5 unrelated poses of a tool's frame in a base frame.
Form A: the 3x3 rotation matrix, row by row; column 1 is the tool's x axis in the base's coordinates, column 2 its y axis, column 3 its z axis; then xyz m. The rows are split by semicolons.
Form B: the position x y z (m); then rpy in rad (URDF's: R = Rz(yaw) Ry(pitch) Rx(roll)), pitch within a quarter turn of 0, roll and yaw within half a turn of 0. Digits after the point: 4 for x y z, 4 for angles.
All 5 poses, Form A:
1: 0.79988 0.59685 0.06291; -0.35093 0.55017 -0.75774; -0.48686 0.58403 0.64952; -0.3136 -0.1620 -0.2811
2: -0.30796 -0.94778 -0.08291; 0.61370 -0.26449 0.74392; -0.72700 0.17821 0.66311; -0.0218 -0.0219 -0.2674
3: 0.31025 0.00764 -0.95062; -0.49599 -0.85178 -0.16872; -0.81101 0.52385 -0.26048; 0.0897 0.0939 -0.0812
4: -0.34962 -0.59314 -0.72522; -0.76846 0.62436 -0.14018; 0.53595 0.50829 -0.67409; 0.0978 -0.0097 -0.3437
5: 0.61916 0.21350 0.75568; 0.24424 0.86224 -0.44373; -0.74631 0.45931 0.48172; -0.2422 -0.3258 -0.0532
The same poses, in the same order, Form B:
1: -0.3136 -0.1620 -0.2811 0.7324 0.5085 -0.4134
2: -0.0218 -0.0219 -0.2674 0.2626 0.8139 2.0359
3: 0.0897 0.0939 -0.0812 2.0322 0.9459 -1.0118
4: 0.0978 -0.0097 -0.3437 2.4955 -0.5656 -1.9978
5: -0.2422 -0.3258 -0.0532 0.7616 0.8425 0.3757
